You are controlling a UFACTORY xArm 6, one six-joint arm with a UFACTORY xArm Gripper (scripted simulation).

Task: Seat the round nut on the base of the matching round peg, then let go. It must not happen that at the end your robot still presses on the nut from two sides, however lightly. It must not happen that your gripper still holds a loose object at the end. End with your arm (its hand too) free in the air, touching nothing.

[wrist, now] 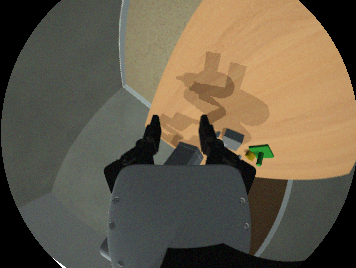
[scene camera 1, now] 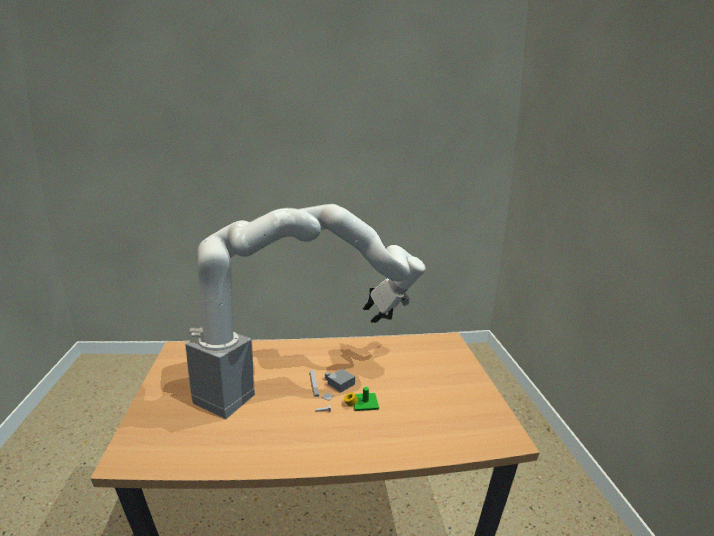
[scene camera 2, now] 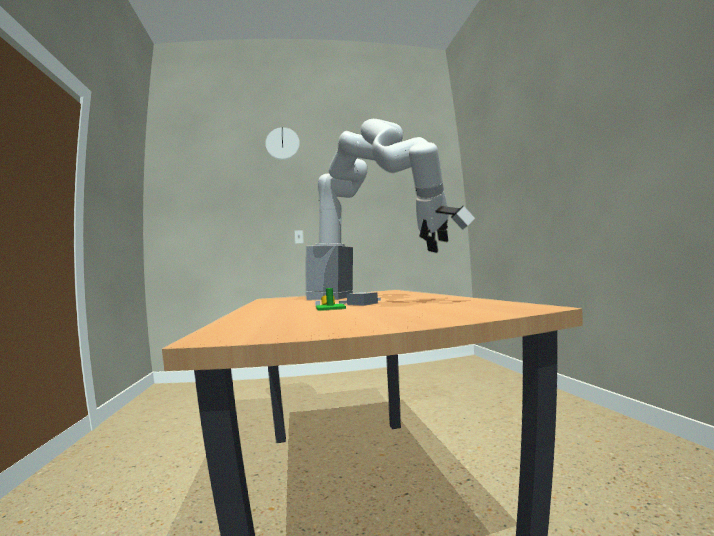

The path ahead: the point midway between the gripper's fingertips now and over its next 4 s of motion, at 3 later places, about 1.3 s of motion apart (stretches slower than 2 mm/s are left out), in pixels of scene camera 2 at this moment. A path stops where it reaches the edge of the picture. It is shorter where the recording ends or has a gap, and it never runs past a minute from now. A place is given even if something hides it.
The gripper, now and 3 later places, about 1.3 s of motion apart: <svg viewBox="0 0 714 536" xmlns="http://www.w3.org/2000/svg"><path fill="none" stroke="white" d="M438 246L408 262L347 277L326 276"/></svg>
